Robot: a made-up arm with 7 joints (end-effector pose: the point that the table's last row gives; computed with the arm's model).
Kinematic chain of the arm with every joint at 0, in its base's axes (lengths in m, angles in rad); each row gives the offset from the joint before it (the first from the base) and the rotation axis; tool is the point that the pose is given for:
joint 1: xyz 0 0 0.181 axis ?
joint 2: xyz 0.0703 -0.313 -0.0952 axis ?
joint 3: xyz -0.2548 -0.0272 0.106 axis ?
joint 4: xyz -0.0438 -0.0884 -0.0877 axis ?
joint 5: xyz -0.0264 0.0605 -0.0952 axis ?
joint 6: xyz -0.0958 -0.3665 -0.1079 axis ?
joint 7: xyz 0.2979 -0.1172 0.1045 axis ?
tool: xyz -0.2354 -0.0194 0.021
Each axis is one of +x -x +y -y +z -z.
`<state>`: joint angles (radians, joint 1 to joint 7).
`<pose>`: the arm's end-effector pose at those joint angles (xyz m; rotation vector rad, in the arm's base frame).
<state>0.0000 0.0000 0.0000 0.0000 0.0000 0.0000 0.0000</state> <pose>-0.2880 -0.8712 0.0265 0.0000 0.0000 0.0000</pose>
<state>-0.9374 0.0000 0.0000 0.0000 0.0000 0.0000 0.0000</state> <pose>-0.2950 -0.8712 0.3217 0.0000 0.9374 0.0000</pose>
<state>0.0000 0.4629 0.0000 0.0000 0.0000 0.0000 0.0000</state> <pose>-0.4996 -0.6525 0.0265 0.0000 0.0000 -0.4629</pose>
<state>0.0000 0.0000 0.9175 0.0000 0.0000 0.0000 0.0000</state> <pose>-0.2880 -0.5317 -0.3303 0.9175 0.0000 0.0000</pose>
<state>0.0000 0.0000 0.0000 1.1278 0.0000 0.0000 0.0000</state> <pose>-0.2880 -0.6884 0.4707 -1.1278 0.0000 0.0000</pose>
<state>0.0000 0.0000 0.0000 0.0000 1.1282 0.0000 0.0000</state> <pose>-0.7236 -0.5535 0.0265 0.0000 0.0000 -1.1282</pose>
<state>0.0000 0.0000 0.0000 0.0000 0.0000 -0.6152 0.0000</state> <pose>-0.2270 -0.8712 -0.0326 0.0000 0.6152 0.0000</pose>
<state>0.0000 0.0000 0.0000 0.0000 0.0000 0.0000 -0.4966</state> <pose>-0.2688 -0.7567 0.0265 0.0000 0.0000 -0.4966</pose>
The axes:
joint 1: -y
joint 2: -z
joint 3: +x
joint 4: -x
joint 5: -z
joint 6: -y
joint 7: +z

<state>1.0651 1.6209 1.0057 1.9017 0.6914 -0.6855 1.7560</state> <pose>-0.4443 0.2963 -0.2251 0.7070 -0.4541 -0.4676</pose>
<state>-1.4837 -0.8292 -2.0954 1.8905 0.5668 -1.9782 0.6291</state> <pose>-0.0421 -0.4717 0.9595 -1.6316 -0.1949 -0.0291</pose>
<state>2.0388 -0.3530 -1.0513 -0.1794 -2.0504 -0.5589 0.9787</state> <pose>0.2812 -0.2150 0.6350 -1.9503 1.0770 0.4436</pose>
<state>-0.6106 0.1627 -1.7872 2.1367 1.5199 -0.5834 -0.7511</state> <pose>-0.3478 -0.1707 0.6843 -1.2125 -2.3336 0.6401</pose>
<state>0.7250 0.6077 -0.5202 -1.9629 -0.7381 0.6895 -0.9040</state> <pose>0.0409 -0.3455 -0.1012 2.1612 -1.3139 -0.2119</pose>
